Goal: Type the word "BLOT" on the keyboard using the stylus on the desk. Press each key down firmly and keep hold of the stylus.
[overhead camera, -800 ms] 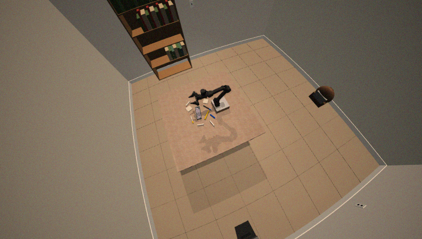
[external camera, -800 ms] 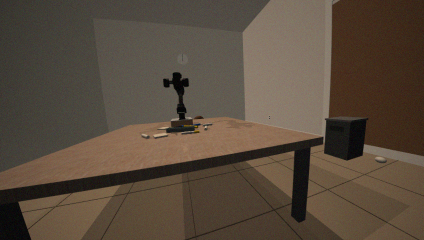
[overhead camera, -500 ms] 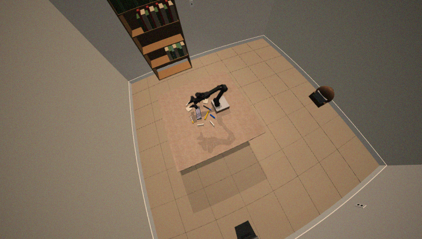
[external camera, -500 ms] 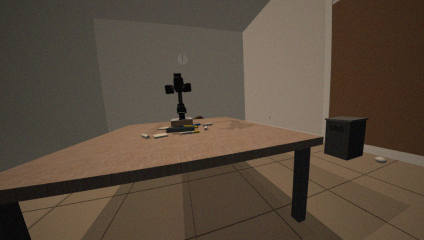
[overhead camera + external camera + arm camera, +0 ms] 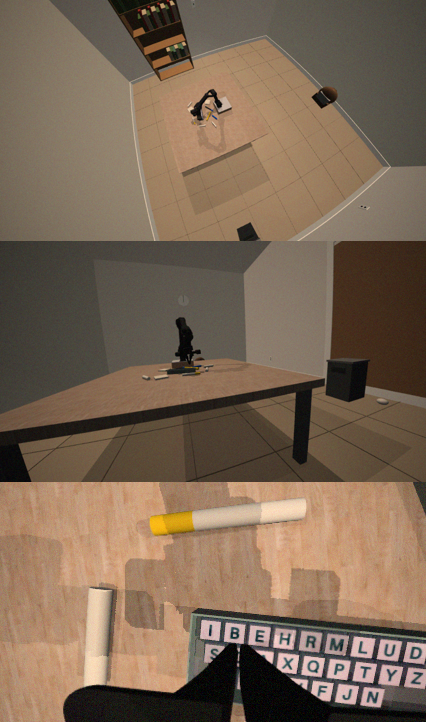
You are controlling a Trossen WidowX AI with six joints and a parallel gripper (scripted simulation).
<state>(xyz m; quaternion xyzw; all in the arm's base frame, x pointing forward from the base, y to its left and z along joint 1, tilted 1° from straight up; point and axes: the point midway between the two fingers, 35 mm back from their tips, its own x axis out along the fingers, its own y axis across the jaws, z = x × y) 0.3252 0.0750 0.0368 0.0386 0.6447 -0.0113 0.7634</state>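
Right now my gripper tip is 230 mm past the blue stylus, 80 mm to the right of it and 50 mm above it. Round my gripper tip: yellow pen (140 mm behind, 10 mm to the left, 50 mm below); then cream pad (100 mm ahead, 190 mm to the right, 60 mm below).
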